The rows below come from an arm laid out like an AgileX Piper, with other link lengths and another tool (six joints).
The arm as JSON. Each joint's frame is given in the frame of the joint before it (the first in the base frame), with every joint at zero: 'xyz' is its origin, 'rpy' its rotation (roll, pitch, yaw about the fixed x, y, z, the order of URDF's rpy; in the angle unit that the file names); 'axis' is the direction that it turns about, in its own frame. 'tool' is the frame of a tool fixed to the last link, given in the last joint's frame.
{
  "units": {
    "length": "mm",
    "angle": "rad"
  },
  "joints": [
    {
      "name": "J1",
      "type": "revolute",
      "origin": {
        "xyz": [
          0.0,
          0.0,
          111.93
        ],
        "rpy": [
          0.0,
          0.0,
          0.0
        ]
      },
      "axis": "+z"
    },
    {
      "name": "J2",
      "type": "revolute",
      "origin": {
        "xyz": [
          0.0,
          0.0,
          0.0
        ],
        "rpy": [
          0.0,
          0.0,
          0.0
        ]
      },
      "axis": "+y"
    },
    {
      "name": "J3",
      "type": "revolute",
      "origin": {
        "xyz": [
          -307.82,
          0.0,
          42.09
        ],
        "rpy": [
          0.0,
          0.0,
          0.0
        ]
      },
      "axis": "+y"
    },
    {
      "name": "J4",
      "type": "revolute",
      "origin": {
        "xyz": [
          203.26,
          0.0,
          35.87
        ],
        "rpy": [
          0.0,
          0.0,
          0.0
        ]
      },
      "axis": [
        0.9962,
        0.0,
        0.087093
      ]
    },
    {
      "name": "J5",
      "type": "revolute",
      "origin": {
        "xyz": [
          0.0,
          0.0,
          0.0
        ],
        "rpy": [
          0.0,
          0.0,
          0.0
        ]
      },
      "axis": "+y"
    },
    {
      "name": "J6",
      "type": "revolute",
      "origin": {
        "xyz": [
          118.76,
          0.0,
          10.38
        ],
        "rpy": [
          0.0,
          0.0,
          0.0
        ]
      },
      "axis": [
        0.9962,
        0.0,
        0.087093
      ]
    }
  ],
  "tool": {
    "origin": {
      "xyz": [
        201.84,
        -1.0,
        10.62
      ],
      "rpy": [
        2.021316,
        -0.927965,
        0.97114
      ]
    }
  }
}
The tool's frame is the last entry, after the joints.
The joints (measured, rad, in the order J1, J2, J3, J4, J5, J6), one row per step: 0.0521, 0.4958, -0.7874, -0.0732, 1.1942, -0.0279; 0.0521, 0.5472, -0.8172, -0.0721, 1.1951, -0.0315; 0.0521, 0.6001, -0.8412, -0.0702, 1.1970, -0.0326; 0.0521, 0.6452, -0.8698, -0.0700, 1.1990, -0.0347; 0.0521, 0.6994, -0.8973, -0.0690, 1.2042, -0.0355; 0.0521, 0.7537, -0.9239, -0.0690, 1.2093, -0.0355; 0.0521, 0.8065, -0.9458, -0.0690, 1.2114, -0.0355; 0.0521, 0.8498, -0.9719, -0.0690, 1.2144, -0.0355; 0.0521, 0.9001, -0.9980, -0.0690, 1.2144, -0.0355; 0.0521, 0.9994, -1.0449, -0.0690, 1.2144, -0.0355; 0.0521, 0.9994, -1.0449, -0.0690, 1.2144, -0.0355
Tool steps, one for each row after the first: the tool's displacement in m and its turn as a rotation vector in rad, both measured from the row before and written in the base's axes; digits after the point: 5 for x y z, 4 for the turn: 0.00630, 0.00063, 0.00384, -0.0026, 0.0226, 0.0030; 0.00560, 0.00084, 0.00067, -0.0005, 0.0309, 0.0013; 0.00634, 0.00036, 0.00335, -0.0021, 0.0185, 0.0015; 0.00607, 0.00057, 0.00034, -0.0011, 0.0319, 0.0006; 0.00622, 0.00029, -0.00044, -0.0016, 0.0327, -0.0003; 0.00623, 0.00031, -0.00186, -0.0017, 0.0330, -0.0001; 0.00660, 0.00032, 0.00087, -0.0010, 0.0202, -0.0002; 0.00795, 0.00041, -0.00043, -0.0013, 0.0242, 0.0000; 0.01511, 0.00079, -0.00408, -0.0027, 0.0523, 0.0000; 0.00000, 0.00000, 0.00000, 0.0000, 0.0000, 0.0000
